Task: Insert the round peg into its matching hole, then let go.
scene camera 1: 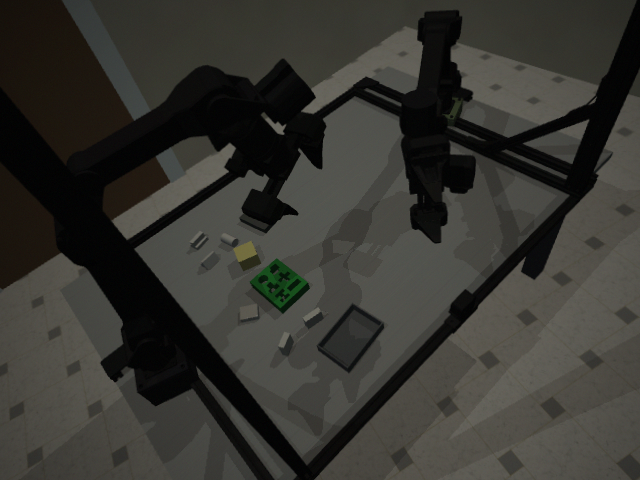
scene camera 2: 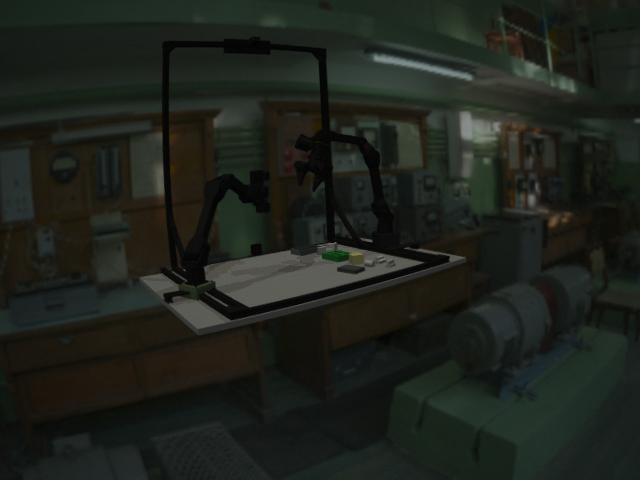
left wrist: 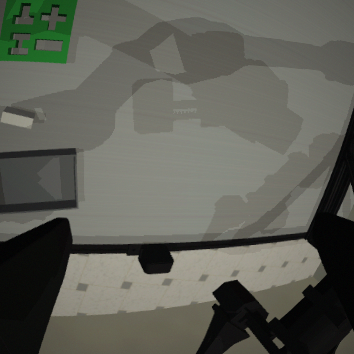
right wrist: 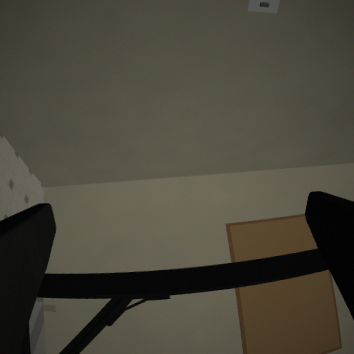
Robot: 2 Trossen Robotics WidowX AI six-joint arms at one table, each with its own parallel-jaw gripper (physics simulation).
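The round peg [scene camera 1: 229,239] [scene camera 2: 369,262], a small pale cylinder, lies on its side on the table beside the yellow block. The green board [scene camera 1: 283,306] [scene camera 2: 336,257] [left wrist: 54,58] lies flat with its shaped holes up; its round hole [scene camera 1: 263,279] looks dark and unfilled in scene camera 1. My left gripper [scene camera 1: 307,189] [scene camera 2: 308,186] [left wrist: 196,229] is open and empty, high above the table and apart from the peg. The peg does not show in the left wrist view. My right gripper [scene camera 1: 437,220] [right wrist: 182,211] is open and empty, raised at the right in scene camera 1.
A yellow block [scene camera 1: 246,255] [scene camera 2: 356,257] stands between peg and board. Several pale pieces lie around, one [scene camera 1: 312,317] [left wrist: 17,119] near the dark tray [scene camera 1: 333,358] [left wrist: 76,178]. A dark flat block [scene camera 1: 255,223] [scene camera 2: 351,269] is partly hidden behind a left finger in scene camera 1.
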